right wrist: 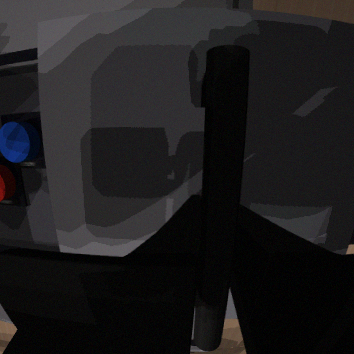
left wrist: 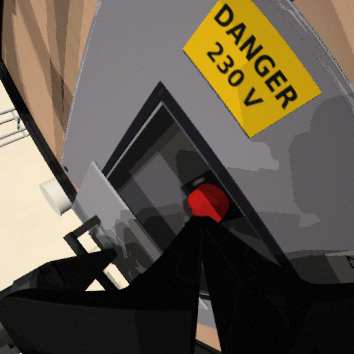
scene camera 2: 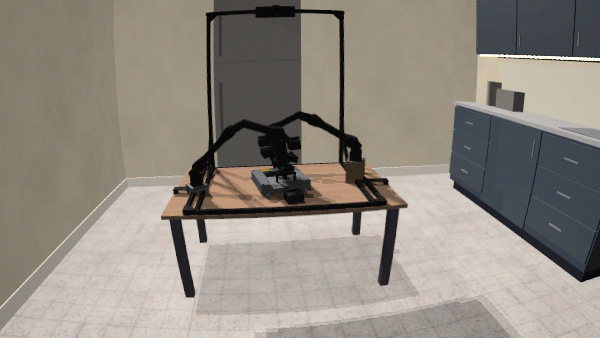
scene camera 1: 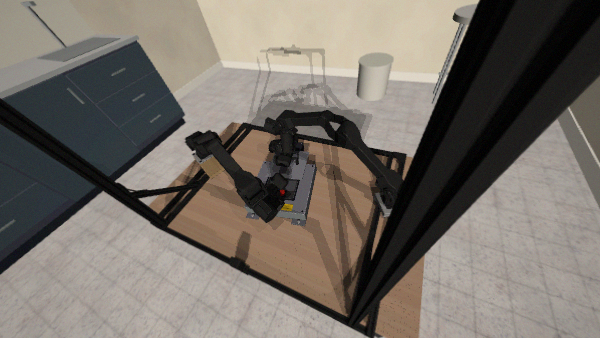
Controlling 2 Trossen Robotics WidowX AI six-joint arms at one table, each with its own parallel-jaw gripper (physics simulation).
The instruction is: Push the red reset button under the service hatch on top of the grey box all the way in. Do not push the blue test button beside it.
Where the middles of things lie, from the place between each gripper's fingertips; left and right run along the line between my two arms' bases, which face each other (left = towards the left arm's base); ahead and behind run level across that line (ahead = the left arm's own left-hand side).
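Labels:
The grey box (scene camera 1: 297, 210) is 120 mm ahead of my left hand, 10 mm to the left of it and 50 mm below it. The red reset button (left wrist: 206, 199) is 30 mm ahead of that left hand, 10 mm to the left and 40 mm below. As for the service hatch (scene camera 1: 297, 166), my left hand is 180 mm short of it, 40 mm to the right of it and 10 mm below it.
From my right hand, I find the grey box 70 mm behind, 20 mm to the right and 40 mm below, while the red reset button is 150 mm behind, 20 mm to the right and 40 mm below. The service hatch is 10 mm above my right hand.

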